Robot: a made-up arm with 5 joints.
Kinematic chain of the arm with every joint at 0, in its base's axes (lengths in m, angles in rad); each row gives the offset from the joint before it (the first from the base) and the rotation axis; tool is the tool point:
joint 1: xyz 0 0 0.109 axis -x
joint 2: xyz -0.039 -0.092 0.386 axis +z
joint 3: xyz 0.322 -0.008 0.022 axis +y
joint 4: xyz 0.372 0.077 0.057 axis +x
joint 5: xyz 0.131 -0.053 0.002 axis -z
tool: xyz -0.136 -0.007 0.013
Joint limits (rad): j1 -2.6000..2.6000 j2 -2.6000..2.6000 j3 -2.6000..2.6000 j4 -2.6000..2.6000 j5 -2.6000..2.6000
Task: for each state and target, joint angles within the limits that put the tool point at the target. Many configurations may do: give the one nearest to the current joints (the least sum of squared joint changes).
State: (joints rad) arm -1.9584 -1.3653 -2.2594 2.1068 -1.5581
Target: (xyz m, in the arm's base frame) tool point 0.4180 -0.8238 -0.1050
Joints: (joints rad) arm -1.6290 -0.5422 -1.5032 2.3120 -0.9806
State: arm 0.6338 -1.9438 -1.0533 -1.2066 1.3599
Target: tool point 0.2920 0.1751 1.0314
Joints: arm 0.7610 -1.1051 -1.0717 -1.1414 1.0544
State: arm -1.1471 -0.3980 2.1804 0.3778 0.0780
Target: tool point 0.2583 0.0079 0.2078
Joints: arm -1.1924 0.4063 1.6844 0.3351 0.3678
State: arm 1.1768 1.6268 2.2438 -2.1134 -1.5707
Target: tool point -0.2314 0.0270 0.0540
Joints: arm 0.9070 1.3919 2.3601 -2.4788 -1.0630
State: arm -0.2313 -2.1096 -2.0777 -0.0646 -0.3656
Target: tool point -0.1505 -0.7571 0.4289
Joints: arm -0.8296 -1.9562 -1.6810 0.0256 -0.3253
